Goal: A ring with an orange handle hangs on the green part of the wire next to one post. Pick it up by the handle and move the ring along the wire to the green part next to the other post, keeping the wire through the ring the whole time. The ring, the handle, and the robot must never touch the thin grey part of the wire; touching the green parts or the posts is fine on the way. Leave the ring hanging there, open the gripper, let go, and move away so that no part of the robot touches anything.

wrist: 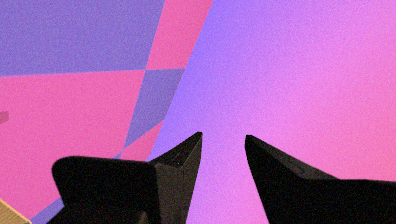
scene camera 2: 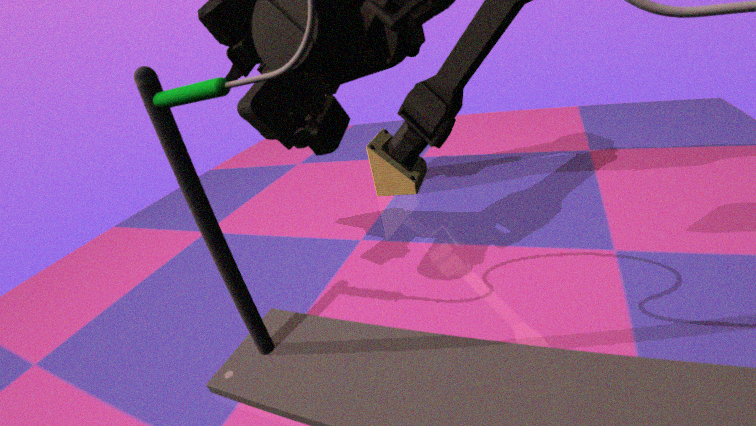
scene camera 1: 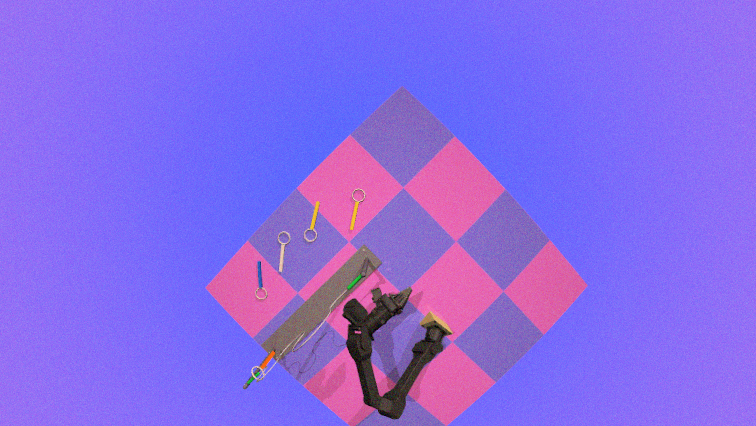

Labels:
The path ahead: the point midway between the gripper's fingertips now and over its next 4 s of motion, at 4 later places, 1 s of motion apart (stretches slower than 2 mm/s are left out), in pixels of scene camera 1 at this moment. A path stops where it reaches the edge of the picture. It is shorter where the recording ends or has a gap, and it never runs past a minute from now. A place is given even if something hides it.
The gripper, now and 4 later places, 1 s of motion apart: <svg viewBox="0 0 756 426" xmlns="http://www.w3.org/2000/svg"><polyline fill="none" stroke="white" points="411,288 304,313 286,362 273,356 266,349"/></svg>

